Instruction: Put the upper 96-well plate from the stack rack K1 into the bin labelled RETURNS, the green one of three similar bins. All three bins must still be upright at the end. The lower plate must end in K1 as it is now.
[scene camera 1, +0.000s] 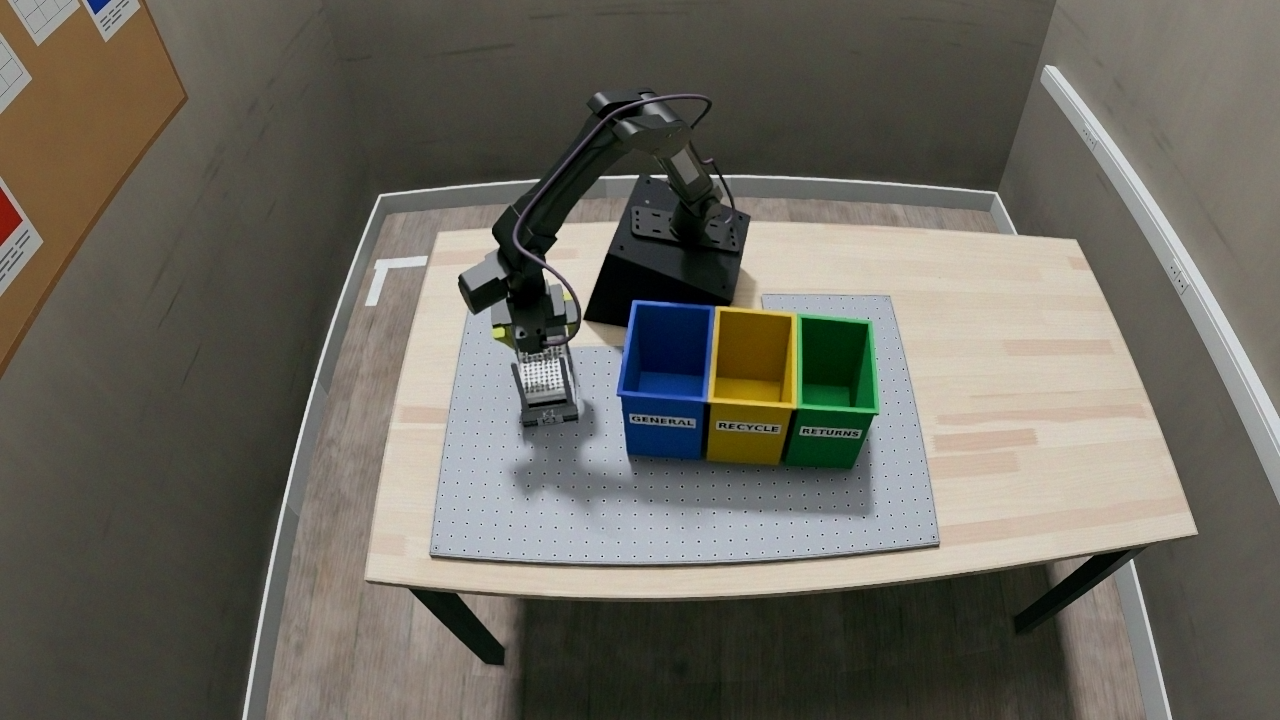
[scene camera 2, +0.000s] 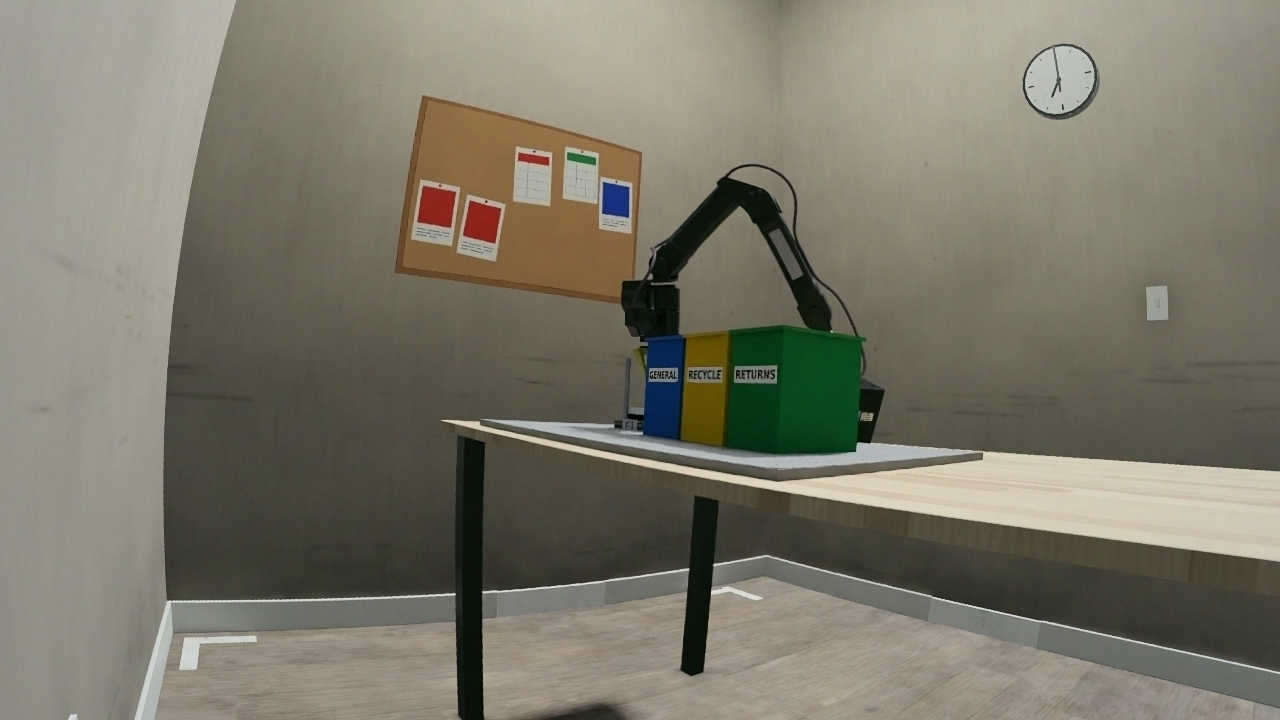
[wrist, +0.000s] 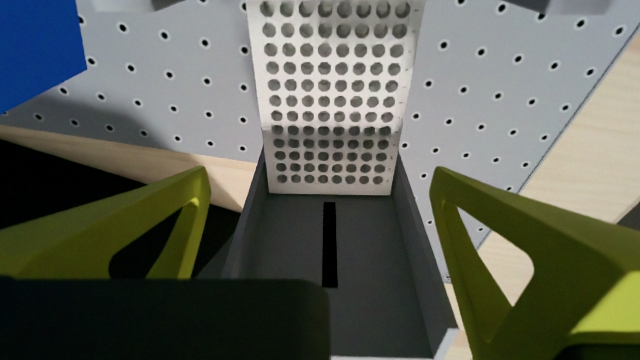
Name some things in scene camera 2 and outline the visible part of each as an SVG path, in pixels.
A green returns bin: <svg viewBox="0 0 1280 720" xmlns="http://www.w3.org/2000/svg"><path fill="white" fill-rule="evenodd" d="M732 334L726 447L772 454L856 452L862 342L866 342L866 338L788 325L737 329Z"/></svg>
A yellow recycle bin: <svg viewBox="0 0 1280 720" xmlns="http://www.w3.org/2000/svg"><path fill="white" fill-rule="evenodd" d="M731 330L693 333L686 337L681 424L682 441L726 446L732 352Z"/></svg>
